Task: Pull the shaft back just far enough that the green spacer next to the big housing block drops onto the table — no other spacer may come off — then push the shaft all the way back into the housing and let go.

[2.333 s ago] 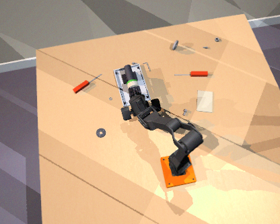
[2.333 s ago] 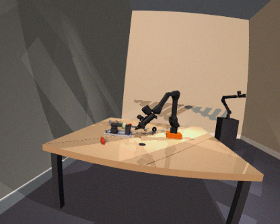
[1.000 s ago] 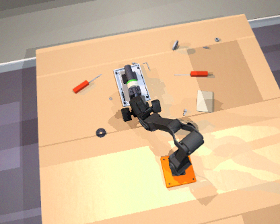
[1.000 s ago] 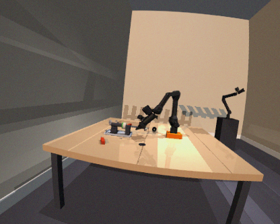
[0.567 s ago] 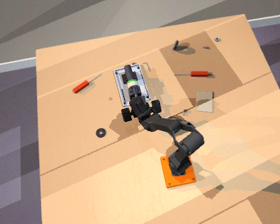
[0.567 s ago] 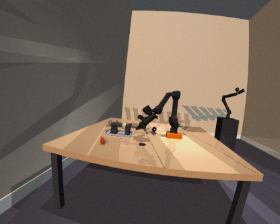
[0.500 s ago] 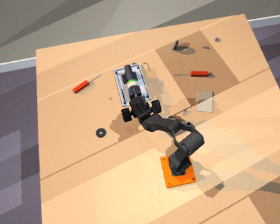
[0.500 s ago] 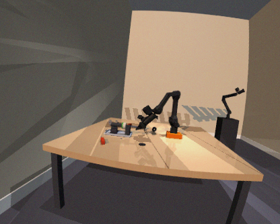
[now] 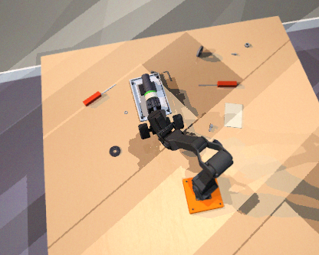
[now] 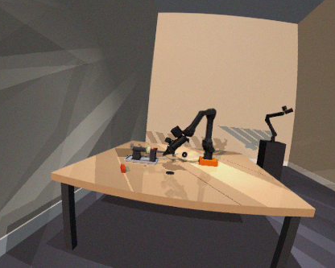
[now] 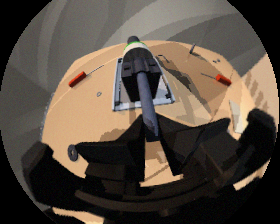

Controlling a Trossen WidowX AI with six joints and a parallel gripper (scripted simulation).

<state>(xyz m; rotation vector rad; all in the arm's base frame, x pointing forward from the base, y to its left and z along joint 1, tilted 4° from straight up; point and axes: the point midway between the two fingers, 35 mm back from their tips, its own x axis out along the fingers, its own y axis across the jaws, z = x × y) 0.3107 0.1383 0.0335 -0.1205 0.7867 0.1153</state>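
Right now my gripper tip is 50 mm short of the dark shaft, 10 mm to the right of it and 20 mm below it. Also, from my gripper tip: green spacer 120 mm ahead, 20 mm to the left, 20 mm above; small screw 50 mm behind, 230 mm to the right, 50 mm below; pale card 350 mm to the right, 50 mm below.
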